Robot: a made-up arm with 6 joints.
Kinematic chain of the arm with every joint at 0, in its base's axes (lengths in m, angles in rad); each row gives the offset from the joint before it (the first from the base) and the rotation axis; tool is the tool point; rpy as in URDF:
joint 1: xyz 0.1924 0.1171 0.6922 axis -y
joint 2: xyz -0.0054 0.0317 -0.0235 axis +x
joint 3: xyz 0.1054 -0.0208 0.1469 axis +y
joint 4: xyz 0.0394 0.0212 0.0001 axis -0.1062 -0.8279 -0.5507
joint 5: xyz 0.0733 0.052 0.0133 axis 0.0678 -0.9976 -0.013
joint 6: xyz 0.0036 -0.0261 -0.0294 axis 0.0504 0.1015 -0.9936
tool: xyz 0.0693 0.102 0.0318 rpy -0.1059 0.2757 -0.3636
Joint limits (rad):
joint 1: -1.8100..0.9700
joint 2: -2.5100..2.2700
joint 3: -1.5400..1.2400
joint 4: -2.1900..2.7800
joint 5: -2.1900..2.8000
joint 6: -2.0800..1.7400
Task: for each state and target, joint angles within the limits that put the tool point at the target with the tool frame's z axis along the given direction. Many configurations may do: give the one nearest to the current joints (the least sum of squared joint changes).
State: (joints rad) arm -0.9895 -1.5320 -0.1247 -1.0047 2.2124 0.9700
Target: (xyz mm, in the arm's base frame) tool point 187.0 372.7 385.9 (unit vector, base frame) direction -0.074 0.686 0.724
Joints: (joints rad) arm -0.8634 -1.9997 -0.3735 -0.7464 1.5400 0.8226
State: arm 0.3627 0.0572 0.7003 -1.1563 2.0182 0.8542
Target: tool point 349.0 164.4 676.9 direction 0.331 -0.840 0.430
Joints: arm 0.3906 0.0602 1.2400 -0.9679 1.3335 1.6992
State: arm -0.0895 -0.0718 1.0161 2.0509 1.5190 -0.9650
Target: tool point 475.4 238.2 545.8 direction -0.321 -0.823 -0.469
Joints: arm -0.8844 -0.6428 1.1742 2.1791 2.4280 -1.4856
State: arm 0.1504 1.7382 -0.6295 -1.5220 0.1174 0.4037
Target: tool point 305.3 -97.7 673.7 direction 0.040 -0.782 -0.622
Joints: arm -0.2072 2.2700 -0.6244 -1.4432 0.6830 -0.2909
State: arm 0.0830 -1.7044 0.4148 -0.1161 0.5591 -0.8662
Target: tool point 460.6 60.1 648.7 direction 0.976 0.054 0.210
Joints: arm 0.6478 -2.4918 0.3119 -0.6625 -0.0895 -0.1565
